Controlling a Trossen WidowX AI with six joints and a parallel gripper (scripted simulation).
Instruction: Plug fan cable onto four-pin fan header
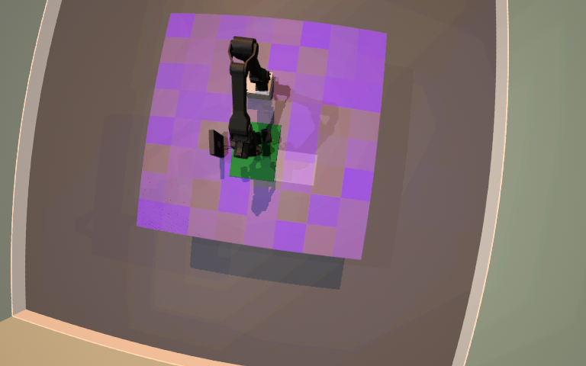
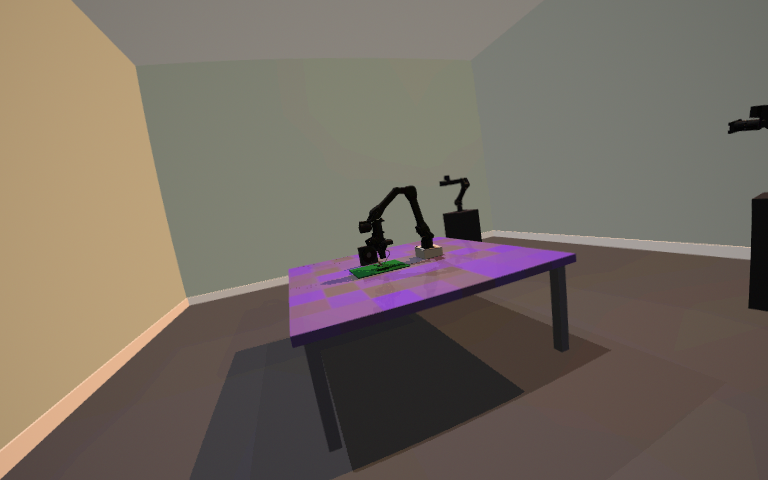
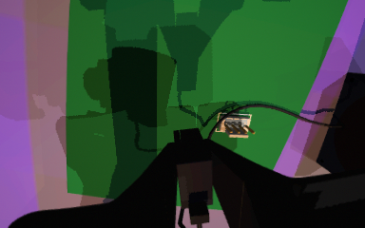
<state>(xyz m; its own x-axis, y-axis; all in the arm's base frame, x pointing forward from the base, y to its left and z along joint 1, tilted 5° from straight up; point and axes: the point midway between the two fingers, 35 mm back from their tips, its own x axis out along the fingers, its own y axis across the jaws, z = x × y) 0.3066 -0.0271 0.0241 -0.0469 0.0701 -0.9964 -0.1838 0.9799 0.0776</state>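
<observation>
The fan header lies 7 cm below my gripper tip and 6 cm to the right of it. The rest, counted from my gripper tip: dark fan plug: 1 cm behind, 1 cm above; fan: 19 cm to the right, 1 cm below, 1 cm ahead; green board: 8 cm below, 3 cm ahead, 1 cm to the right.
</observation>
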